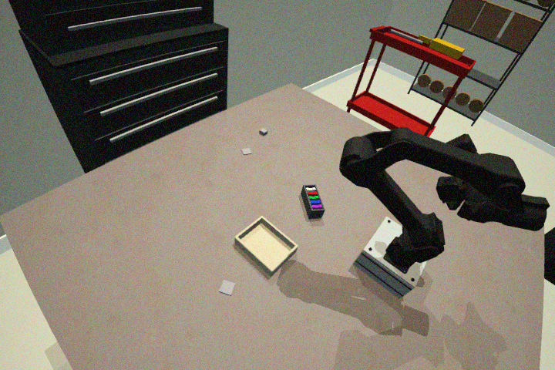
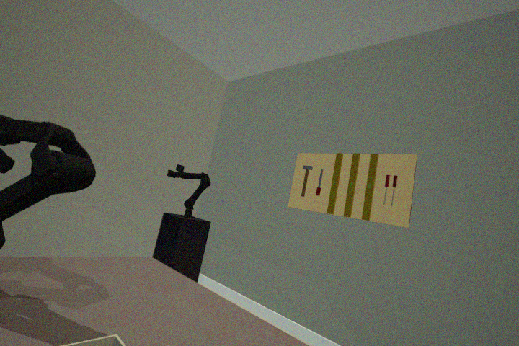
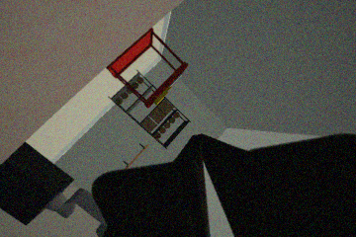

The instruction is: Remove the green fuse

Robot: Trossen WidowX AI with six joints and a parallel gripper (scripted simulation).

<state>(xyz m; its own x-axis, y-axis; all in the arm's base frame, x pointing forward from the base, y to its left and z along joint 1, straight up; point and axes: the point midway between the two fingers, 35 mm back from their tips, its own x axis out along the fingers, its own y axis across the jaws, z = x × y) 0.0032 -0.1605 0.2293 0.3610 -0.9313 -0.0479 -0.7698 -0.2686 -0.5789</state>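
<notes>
My gripper tip is now 270 mm short of the green fuse, 160 mm to the right of it and 280 mm above it. Also, from my gripper tip: cream tray: 270 mm ahead, 370 mm to the left, 300 mm below.
</notes>
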